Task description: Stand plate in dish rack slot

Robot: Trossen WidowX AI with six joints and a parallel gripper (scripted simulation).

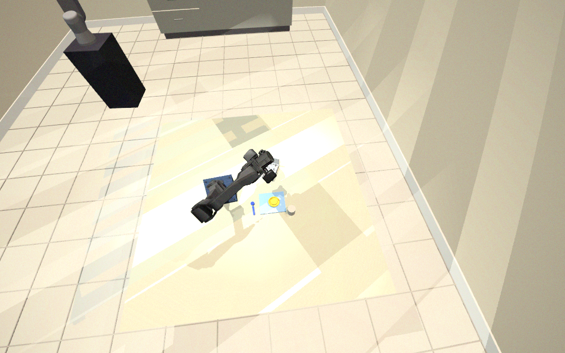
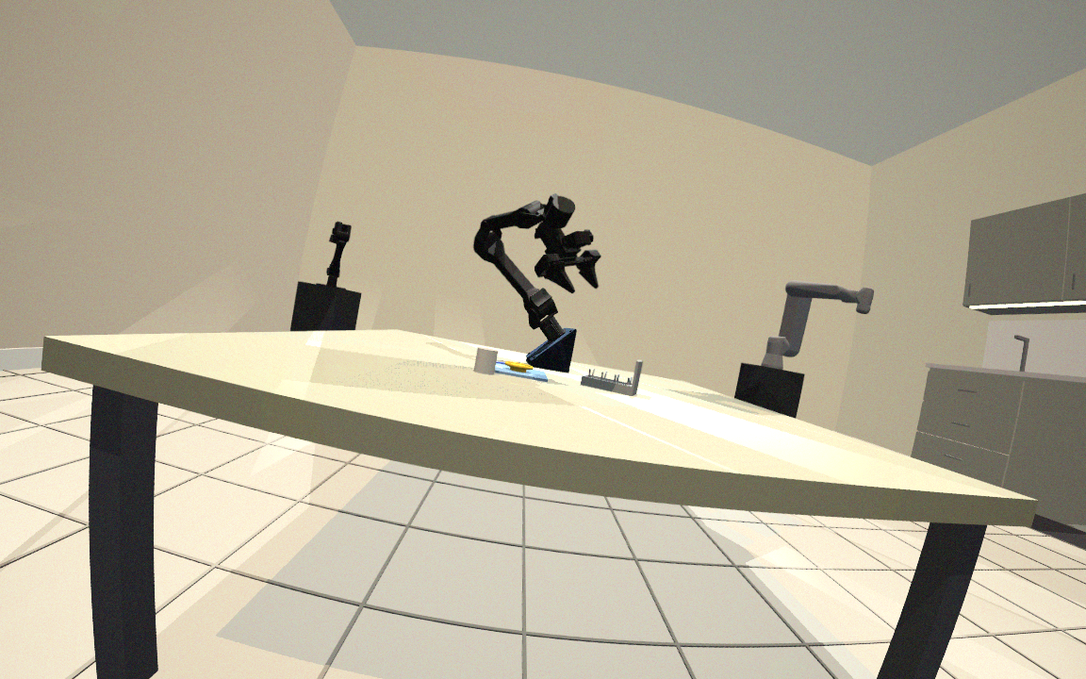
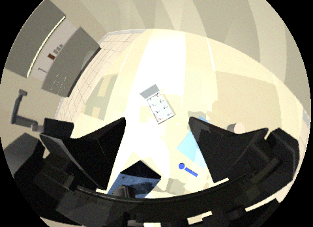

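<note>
Now: gripper tip 21 cm above the yellow plate, 12 cm to the left of it and 4 cm short of it. Round my gripper tip: blue utensil (22 cm below, 15 cm to the right, 8 cm behind); white cup (20 cm below, 18 cm to the right, 14 cm ahead); grey dish rack (20 cm below, 10 cm to the left, 2 cm ahead).
</note>
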